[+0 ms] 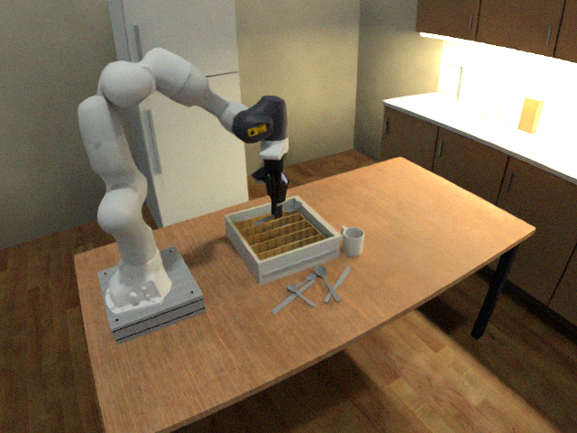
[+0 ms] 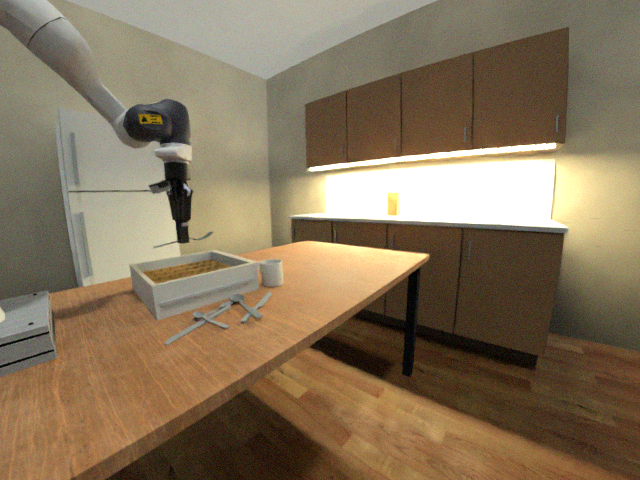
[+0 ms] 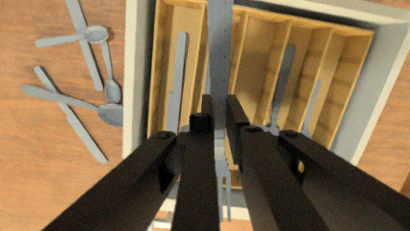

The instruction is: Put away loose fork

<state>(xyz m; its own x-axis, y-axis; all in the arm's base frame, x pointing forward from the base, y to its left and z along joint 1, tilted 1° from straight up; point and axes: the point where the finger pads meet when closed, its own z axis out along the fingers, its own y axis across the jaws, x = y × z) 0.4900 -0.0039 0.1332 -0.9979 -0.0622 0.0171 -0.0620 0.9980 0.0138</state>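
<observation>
The cutlery tray lies 40 mm ahead of my hand, 60 mm to the left of it and 180 mm below it. From my hand the other things lie so: white mug (260 mm ahead, 130 mm to the right, 180 mm below); then spoon (60 mm behind, 210 mm to the right, 210 mm below).
</observation>
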